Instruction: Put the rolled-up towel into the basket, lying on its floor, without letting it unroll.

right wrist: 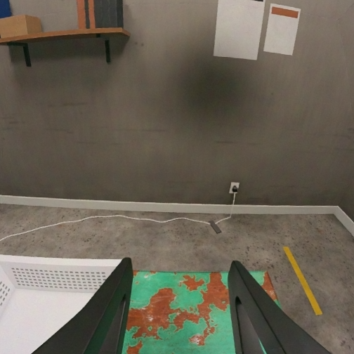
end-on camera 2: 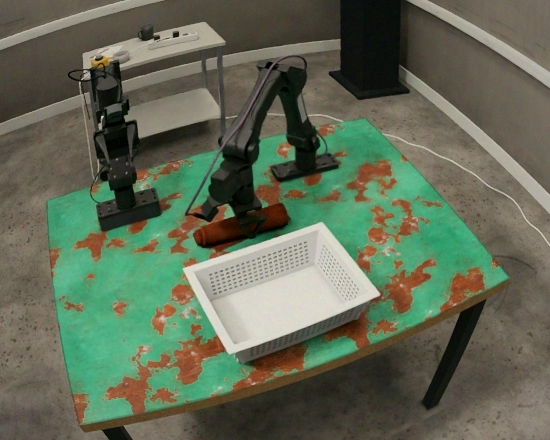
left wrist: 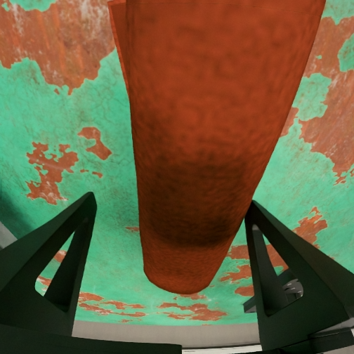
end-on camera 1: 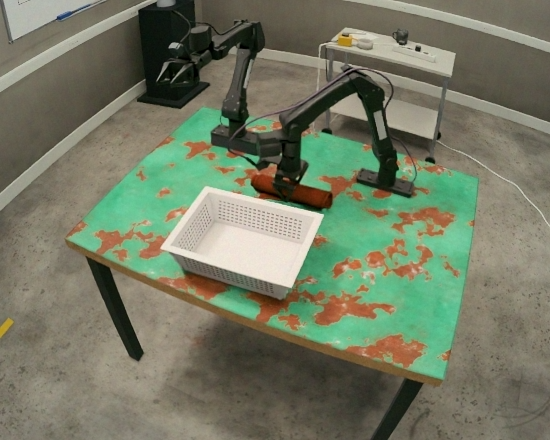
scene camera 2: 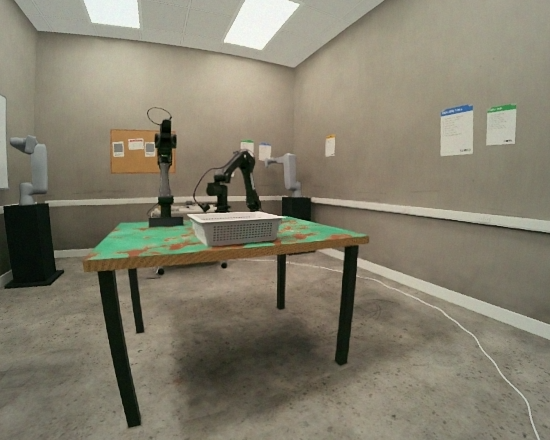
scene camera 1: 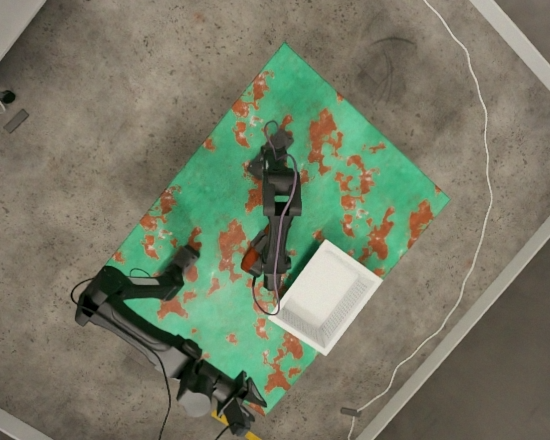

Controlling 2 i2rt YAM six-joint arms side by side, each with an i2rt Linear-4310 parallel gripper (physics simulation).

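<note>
The rolled orange-red towel (scene camera 1: 250, 259) (end-on camera 1: 317, 195) (end-on camera 2: 212, 234) (left wrist: 200, 125) lies rolled on the table beside the white basket (scene camera 1: 351, 315) (scene camera 2: 240, 233) (end-on camera 1: 227, 276) (end-on camera 2: 310, 329) (right wrist: 60, 261). A narrow flap shows along one side in the left wrist view. My left gripper (end-on camera 1: 285, 194) (end-on camera 2: 253, 231) (left wrist: 172, 202) is open and low over the towel's middle, its fingers on either side of the roll. The towel is hidden in scene camera 2. My right gripper (scene camera 1: 256, 416) (end-on camera 1: 166, 81) (right wrist: 180, 267) is partly open and empty, raised away from towel and basket.
The basket stands near the table's edge (scene camera 2: 225, 253), close beside the towel. My left arm (scene camera 1: 281, 220) reaches over the towel, partly hiding it in scene camera 1. A white trolley (end-on camera 1: 445, 107) (end-on camera 2: 220, 85) stands behind the arms. A dark pedestal (end-on camera 2: 371, 50) stands at the back.
</note>
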